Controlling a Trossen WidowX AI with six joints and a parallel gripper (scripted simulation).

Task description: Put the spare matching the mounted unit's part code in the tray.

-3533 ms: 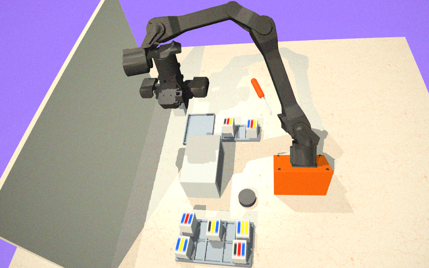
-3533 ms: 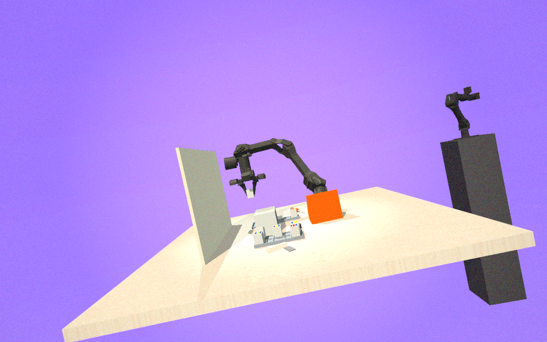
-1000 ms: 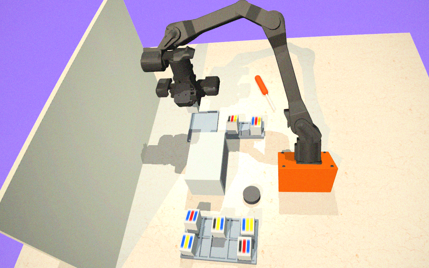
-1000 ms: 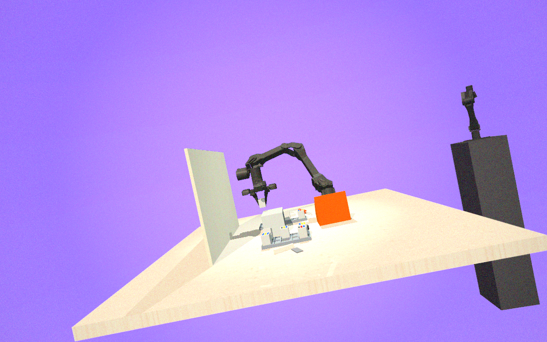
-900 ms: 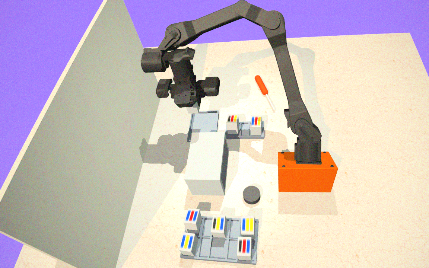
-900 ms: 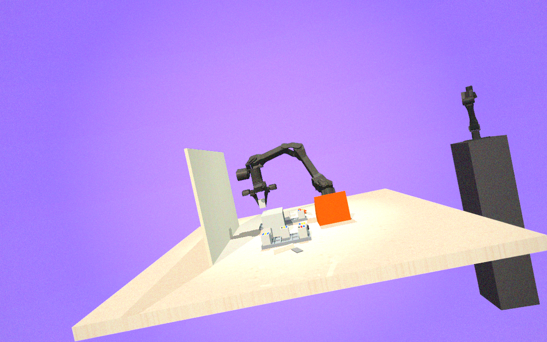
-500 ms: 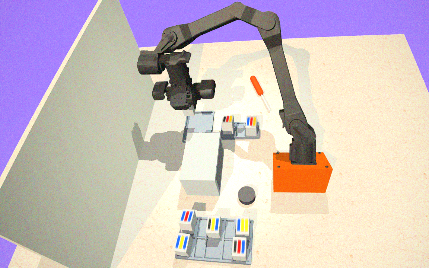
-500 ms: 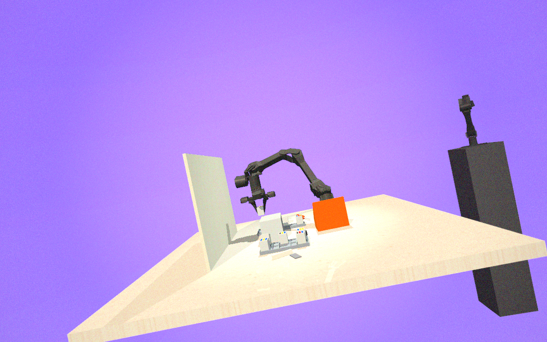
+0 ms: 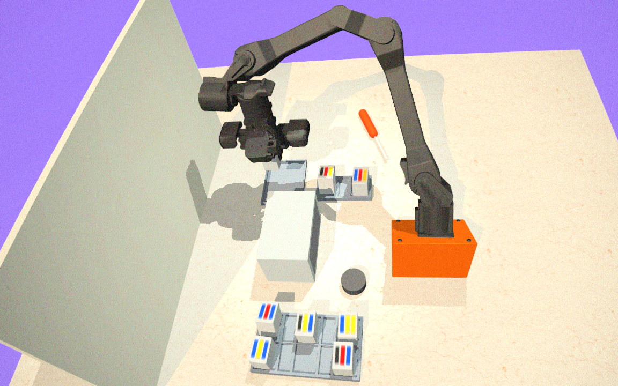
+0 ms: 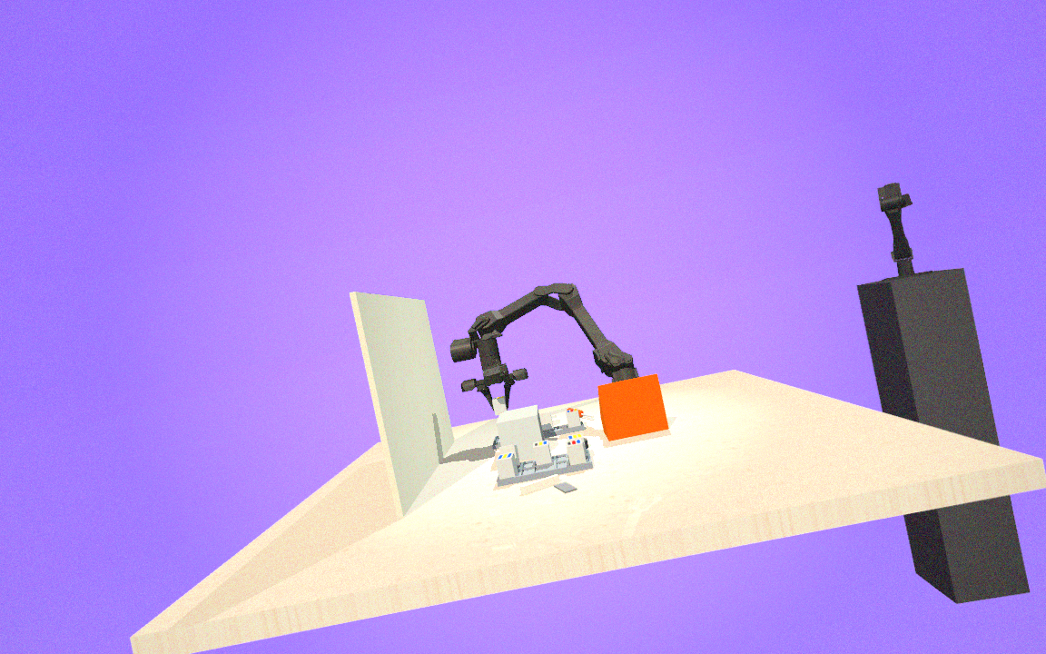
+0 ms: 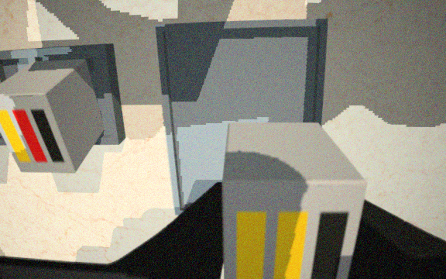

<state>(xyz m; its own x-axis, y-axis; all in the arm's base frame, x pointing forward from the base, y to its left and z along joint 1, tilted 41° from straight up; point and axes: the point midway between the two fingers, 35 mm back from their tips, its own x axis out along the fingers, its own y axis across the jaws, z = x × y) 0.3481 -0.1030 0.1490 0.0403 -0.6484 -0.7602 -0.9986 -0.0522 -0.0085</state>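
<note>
Right now my gripper tip is 1 cm past the tray and 9 cm above it. From my gripper tip the other things lie so: grey wall panel: 18 cm ahead, 18 cm to the left, 13 cm above; mounted unit: 6 cm behind, 18 cm to the left, 4 cm below; small rack: 15 cm behind, 1 cm to the left, 8 cm below.
</note>
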